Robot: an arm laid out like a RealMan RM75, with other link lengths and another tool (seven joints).
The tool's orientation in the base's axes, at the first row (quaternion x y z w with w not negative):
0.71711 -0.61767 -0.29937 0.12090
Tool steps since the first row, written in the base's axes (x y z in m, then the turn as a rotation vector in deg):
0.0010 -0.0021 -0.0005 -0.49 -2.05 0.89
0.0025 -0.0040 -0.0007 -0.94 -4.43 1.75
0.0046 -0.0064 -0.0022 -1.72 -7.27 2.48
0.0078 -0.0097 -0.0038 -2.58 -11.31 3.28
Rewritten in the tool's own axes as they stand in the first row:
0.0022 -0.0006 -0.0006 1.69 1.31 -0.82
0.0042 -0.0016 -0.0017 3.70 2.64 -1.71
0.0070 -0.0036 -0.0022 6.17 4.26 -2.40
0.0108 -0.0064 -0.0034 9.77 6.23 -3.32

